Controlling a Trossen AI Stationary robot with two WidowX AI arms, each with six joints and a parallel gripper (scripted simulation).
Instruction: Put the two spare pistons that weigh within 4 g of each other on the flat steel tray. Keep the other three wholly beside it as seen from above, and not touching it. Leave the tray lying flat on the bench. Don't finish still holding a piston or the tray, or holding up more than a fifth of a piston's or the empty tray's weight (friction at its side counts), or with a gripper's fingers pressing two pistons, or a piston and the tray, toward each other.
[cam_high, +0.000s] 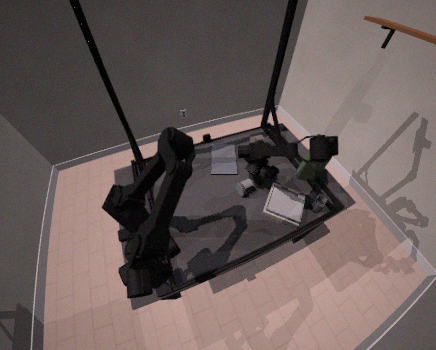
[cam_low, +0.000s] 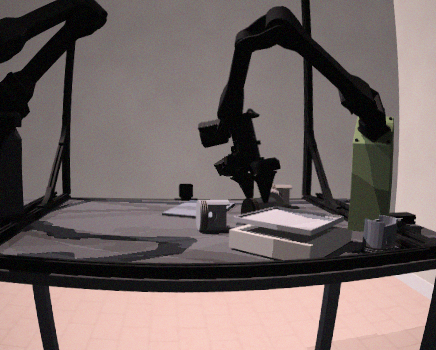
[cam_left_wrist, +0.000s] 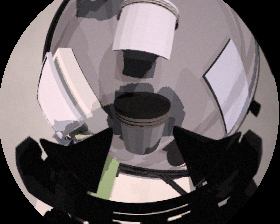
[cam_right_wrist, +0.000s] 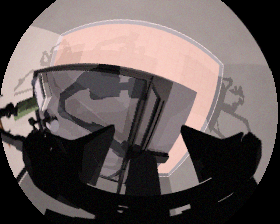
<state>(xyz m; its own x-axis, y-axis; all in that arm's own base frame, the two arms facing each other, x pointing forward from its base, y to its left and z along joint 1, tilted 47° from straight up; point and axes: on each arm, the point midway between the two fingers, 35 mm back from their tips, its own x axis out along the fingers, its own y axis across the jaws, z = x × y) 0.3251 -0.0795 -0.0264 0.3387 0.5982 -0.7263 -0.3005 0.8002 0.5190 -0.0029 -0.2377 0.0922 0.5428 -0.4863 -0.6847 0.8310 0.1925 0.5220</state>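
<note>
My left gripper is now 200 mm short of the white scale pan, 40 mm to the right of it and 40 mm above it. From my left hand the other things lie so: flat grey steel tray: 210 mm behind, 130 mm to the right, 90 mm below; piston: 260 mm behind, 110 mm to the left, 60 mm below.
</note>
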